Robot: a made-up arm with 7 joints. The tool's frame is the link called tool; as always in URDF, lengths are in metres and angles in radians. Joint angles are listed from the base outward.
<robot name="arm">
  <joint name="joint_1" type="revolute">
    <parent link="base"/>
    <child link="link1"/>
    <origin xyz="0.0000 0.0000 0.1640" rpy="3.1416 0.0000 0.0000"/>
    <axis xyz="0 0 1"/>
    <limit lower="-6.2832" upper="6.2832"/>
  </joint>
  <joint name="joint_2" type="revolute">
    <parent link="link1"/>
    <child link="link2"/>
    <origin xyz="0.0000 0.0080 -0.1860" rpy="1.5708 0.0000 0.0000"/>
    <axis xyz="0 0 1"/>
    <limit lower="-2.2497" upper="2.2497"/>
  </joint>
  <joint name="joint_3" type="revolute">
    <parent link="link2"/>
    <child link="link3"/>
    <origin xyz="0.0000 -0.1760 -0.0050" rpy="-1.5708 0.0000 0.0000"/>
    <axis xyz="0 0 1"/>
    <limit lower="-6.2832" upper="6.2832"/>
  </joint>
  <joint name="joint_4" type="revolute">
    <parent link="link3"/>
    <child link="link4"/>
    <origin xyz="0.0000 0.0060 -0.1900" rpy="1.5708 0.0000 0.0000"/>
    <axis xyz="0 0 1"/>
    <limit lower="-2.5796" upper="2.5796"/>
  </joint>
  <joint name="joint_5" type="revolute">
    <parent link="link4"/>
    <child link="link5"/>
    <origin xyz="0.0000 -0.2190 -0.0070" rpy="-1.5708 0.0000 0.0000"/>
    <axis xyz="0 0 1"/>
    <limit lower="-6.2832" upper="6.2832"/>
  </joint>
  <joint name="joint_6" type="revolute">
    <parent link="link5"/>
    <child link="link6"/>
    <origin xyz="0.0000 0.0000 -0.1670" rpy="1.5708 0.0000 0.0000"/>
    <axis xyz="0 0 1"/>
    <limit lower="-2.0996" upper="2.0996"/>
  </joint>
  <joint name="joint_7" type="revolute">
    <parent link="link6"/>
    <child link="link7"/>
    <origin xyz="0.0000 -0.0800 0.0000" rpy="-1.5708 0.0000 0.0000"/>
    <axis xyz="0 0 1"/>
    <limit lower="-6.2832" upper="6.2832"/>
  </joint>
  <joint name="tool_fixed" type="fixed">
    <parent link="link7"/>
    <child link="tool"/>
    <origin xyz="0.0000 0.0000 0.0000" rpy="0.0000 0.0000 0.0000"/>
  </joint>
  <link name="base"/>
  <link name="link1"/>
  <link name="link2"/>
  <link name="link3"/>
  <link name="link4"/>
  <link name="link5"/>
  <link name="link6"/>
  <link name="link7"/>
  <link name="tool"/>
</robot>
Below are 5 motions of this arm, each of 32 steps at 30 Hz.
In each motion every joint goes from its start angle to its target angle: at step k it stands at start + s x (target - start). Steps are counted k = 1, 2, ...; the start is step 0. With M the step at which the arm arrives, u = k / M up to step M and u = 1 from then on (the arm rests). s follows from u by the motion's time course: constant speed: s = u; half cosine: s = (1 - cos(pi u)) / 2; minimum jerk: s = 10 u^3 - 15 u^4 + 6 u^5.
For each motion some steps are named. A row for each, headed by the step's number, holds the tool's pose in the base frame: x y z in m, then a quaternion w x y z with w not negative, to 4 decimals.
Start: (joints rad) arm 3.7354 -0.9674 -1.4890 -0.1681 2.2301 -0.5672 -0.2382
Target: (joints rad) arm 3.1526 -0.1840 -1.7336 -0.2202 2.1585 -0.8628 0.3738
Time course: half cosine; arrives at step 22
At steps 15, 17, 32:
15: 0.3200 0.0300 1.0927 0.4952 -0.4107 -0.7628 0.0648
17: 0.2535 0.0577 1.1144 0.4695 -0.4021 -0.7813 0.0856
32: 0.1738 0.0791 1.1324 0.4386 -0.3921 -0.8015 0.1075

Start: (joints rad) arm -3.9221 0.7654 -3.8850 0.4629 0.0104 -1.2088 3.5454
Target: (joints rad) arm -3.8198 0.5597 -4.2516 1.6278 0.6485 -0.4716 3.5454
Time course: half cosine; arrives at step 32
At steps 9, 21, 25, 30, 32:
9: -0.3888 -0.1457 1.0016 0.4797 -0.4714 0.7112 0.2047
21: -0.3387 0.2080 0.8994 0.2965 -0.3486 0.8372 -0.2995
25: -0.3133 0.2759 0.8279 0.2547 -0.2909 0.8153 -0.4311
30: -0.2934 0.3112 0.7719 0.2305 -0.2461 0.7875 -0.5159
32: -0.2915 0.3140 0.7665 0.2285 -0.2418 0.7845 -0.5234

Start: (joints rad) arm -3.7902 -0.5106 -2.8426 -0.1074 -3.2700 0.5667 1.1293
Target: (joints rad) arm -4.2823 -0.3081 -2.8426 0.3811 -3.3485 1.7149 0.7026
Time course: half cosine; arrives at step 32
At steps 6, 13, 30, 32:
6: 0.2304 0.2126 1.1023 0.1128 0.2615 0.9568 0.0590
13: 0.2041 0.2225 1.0924 0.1764 0.1338 0.9624 0.1572
30: 0.1485 0.2382 1.0416 0.3077 -0.1226 0.8624 0.3828
32: 0.1477 0.2384 1.0406 0.3095 -0.1257 0.8599 0.3860

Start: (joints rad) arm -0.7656 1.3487 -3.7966 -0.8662 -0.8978 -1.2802 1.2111
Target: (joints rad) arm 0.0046 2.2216 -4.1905 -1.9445 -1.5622 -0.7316 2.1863
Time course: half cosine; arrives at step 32
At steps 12, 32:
12: 0.2485 0.5215 0.0926 0.5273 0.7588 0.0983 0.3695
32: 0.0729 0.3792 0.1084 0.5663 0.8129 0.1288 -0.0443

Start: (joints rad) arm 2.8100 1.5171 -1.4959 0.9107 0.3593 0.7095 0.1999
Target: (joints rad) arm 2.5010 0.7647 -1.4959 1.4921 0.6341 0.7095 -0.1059
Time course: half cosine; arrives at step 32
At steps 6, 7, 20, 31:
6: -0.4169 -0.5583 0.3567 0.7186 -0.5801 0.0604 0.3788
7: -0.4043 -0.5629 0.3680 0.7135 -0.5770 0.0610 0.3928
20: -0.1269 -0.5752 0.5257 0.5919 -0.4769 0.0967 0.6425
31: 0.0125 -0.5281 0.5556 0.5135 -0.4010 0.1361 0.7464

